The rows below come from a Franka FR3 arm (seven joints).
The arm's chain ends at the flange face. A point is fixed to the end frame.
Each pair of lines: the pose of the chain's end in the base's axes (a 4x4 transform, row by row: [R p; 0 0 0 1], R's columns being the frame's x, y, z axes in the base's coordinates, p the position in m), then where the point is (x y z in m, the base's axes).
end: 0.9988 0.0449 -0.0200 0.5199; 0.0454 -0.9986 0.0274 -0.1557; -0.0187 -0.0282 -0.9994 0.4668; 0 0 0 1
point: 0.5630 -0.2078 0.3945
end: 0.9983 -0.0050 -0.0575 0.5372; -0.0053 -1.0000 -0.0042 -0.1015; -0.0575 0.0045 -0.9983 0.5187; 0 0 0 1
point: 0.5748 -0.1580 0.4467
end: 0.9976 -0.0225 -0.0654 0.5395; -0.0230 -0.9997 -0.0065 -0.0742; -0.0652 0.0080 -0.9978 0.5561; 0 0 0 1
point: 0.5756 -0.1316 0.4840
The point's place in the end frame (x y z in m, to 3 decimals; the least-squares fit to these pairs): 0.042 0.056 0.070
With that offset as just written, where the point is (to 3 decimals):
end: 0.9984 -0.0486 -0.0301 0.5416; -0.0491 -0.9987 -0.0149 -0.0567; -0.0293 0.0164 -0.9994 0.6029; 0 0 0 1
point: 0.579 -0.116 0.533
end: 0.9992 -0.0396 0.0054 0.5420; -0.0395 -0.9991 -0.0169 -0.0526; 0.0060 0.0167 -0.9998 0.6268; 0 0 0 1
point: 0.582 -0.111 0.558
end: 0.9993 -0.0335 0.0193 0.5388; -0.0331 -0.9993 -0.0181 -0.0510; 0.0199 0.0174 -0.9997 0.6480; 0 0 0 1
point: 0.580 -0.110 0.580
